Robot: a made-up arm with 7 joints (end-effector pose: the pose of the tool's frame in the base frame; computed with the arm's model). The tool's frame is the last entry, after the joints. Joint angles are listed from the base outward.
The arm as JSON. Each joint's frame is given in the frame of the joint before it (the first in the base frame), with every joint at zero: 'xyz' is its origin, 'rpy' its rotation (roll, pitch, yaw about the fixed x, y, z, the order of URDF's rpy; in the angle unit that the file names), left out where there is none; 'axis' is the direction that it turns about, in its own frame. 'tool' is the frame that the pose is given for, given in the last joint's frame.
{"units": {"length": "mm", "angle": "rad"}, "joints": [
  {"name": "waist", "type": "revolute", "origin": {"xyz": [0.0, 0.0, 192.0]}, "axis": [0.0, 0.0, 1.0]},
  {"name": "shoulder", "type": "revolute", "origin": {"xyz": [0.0, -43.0, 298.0], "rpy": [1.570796, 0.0, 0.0]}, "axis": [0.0, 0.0, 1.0]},
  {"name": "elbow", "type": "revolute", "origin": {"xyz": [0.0, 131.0, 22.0], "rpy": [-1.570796, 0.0, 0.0]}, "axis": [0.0, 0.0, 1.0]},
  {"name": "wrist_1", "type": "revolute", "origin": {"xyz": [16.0, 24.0, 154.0], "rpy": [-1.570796, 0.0, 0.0]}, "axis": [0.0, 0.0, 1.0]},
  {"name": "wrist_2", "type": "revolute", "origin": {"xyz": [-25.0, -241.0, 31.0], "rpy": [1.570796, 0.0, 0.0]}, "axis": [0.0, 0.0, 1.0]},
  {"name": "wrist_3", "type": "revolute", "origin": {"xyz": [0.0, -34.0, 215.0], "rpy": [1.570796, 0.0, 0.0]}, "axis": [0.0, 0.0, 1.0]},
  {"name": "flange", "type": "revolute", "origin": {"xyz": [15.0, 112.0, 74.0], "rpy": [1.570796, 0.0, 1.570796]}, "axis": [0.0, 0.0, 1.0]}
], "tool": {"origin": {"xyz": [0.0, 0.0, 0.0]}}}
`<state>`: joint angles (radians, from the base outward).
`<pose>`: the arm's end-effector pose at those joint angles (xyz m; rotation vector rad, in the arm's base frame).
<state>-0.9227 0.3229 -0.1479 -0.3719 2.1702 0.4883 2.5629</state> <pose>-0.1882 0.3040 1.2566 -1.3995 0.5215 0.0778</pose>
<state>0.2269 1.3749 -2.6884 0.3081 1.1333 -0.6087 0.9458</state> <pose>-0.7162 -0.4301 0.4263 0.0329 1.5907 -0.9239</pose>
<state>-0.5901 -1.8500 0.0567 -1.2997 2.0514 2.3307 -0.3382</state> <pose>0.4402 -0.3669 0.6699 0.3668 1.3326 -1.9303</pose>
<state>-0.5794 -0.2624 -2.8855 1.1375 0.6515 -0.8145 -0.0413</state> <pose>-0.4512 0.0262 1.0107 -0.2350 3.0054 -0.6532</pose>
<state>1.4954 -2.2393 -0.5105 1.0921 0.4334 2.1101 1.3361</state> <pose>0.3290 0.2382 -0.0492 -2.6741 -0.1844 -0.7606</pose>
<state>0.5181 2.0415 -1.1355 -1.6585 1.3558 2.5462 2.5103</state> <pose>-0.2913 0.1146 0.1776 0.4579 2.5654 0.7781</pose>
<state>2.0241 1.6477 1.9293 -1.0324 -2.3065 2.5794 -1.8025</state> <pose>0.5775 -0.1864 0.4036 -2.1082 1.7637 -1.4020</pose>
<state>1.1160 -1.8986 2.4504 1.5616 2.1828 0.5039 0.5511</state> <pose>-0.0598 0.4221 0.8967 -1.0274 -0.6618 -2.4524</pose>
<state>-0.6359 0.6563 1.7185 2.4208 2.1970 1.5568 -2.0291</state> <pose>0.1317 0.1018 0.3300 2.2900 1.5145 1.2319</pose>
